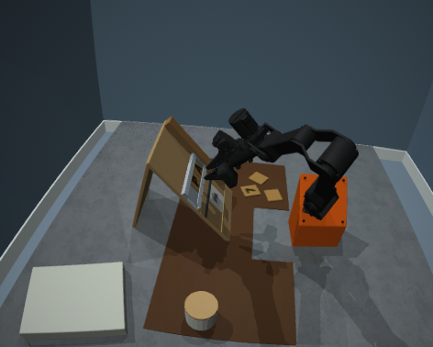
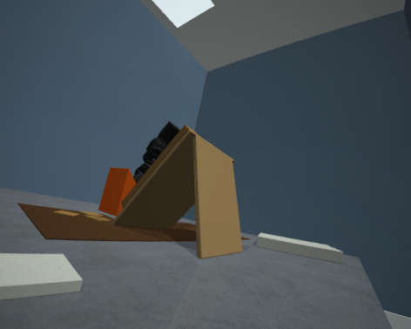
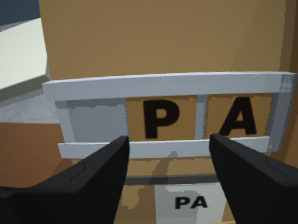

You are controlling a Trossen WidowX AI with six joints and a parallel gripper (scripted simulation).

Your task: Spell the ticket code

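The tile marked p is 30 mm below my gripper tip, 30 mm ahead of it and 10 mm to the left of it. From my gripper tip the other things lie so: brown mat 180 mm below, 130 mm behind, 30 mm to the left; white slab 420 mm to the left, 250 mm ahead, 160 mm below; white ticket 110 mm below, 30 mm to the right, 30 mm behind.
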